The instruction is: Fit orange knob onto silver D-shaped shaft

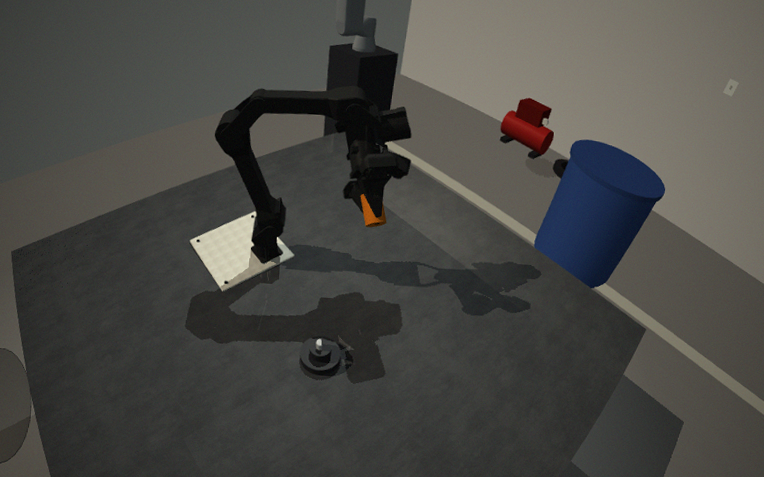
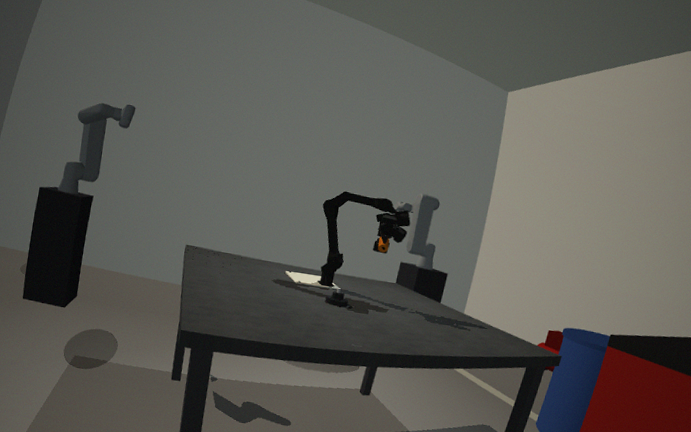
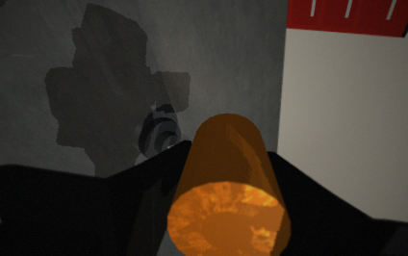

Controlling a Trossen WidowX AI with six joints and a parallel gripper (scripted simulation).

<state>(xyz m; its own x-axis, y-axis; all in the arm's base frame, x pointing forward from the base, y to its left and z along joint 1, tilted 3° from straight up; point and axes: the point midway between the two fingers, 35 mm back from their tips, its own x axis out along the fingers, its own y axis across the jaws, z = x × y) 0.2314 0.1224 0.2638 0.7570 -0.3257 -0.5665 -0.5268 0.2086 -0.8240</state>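
Now: gripper tip 30 mm past the orange knob, 10 mm to the right of it and 20 mm below it. Also, from my gripper tip: round black pedestal 70 mm ahead, 180 mm to the right, 210 mm below.
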